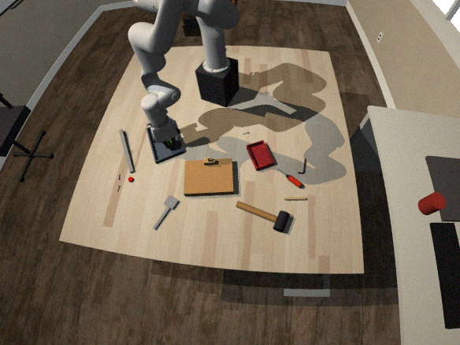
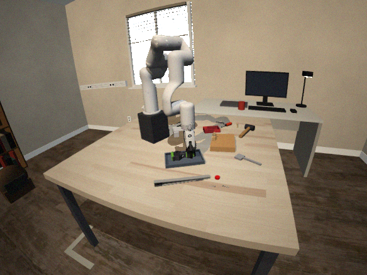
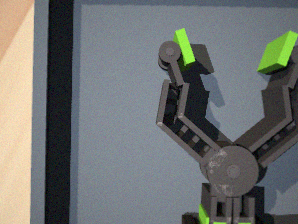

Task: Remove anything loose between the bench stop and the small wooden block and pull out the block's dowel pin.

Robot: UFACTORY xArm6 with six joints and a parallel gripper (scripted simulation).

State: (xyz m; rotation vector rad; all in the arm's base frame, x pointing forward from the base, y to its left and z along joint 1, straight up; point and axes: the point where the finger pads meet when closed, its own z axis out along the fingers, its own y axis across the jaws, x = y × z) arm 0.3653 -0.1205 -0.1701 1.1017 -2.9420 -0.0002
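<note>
Right now the grey tray is 1 cm behind my hand, 4 cm to the right of it and 2 cm below it. From my hand the other things lie so: red button 22 cm ahead, 11 cm to the right, 2 cm below; then small wooden block 6 cm ahead, 22 cm to the left, 2 cm above; then dowel pin 6 cm ahead, 22 cm to the left, 3 cm above.
</note>
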